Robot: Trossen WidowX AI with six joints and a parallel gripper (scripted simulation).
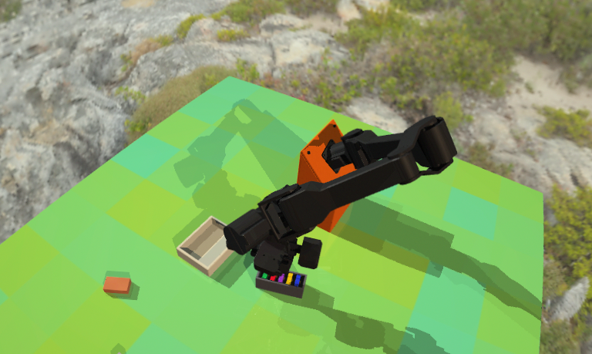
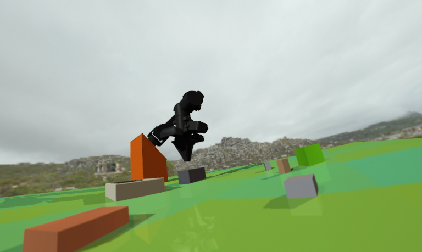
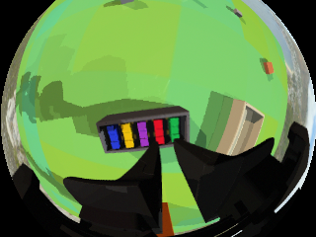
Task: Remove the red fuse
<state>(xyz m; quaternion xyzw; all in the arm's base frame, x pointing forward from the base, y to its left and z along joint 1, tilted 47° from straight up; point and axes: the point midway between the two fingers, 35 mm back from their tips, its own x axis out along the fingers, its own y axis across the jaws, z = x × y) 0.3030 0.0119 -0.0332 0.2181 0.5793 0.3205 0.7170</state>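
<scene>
The red fuse is 40 mm below my gripper tip. The rest, counted from my gripper tip: green cube: 340 mm ahead, 50 mm below, 40 mm to the left; tray: 180 mm to the right, 60 mm below, 20 mm behind.
</scene>
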